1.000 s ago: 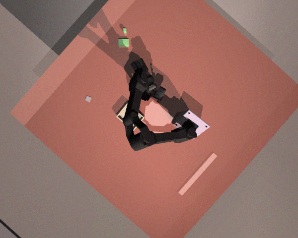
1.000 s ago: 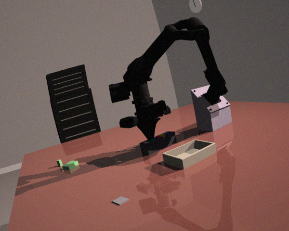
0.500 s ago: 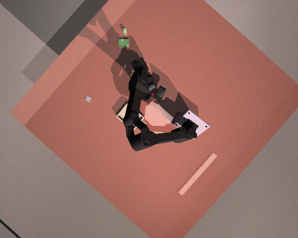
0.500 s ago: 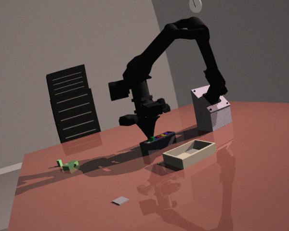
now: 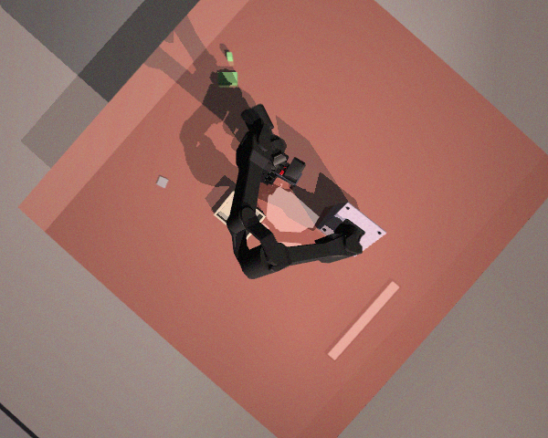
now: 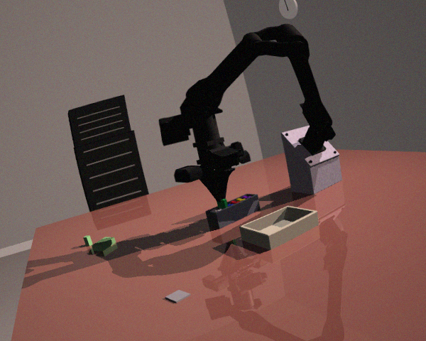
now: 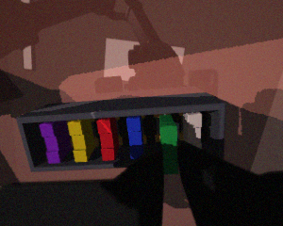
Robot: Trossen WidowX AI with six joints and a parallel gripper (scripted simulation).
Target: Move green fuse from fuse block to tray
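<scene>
My gripper tip is now 3 cm above the white fuse and 2 cm short of it. Also, from my gripper tip: blue fuse: 3 cm below, 2 cm behind; then red fuse: 4 cm behind, 3 cm below; then green fuse: 1 cm below.
</scene>
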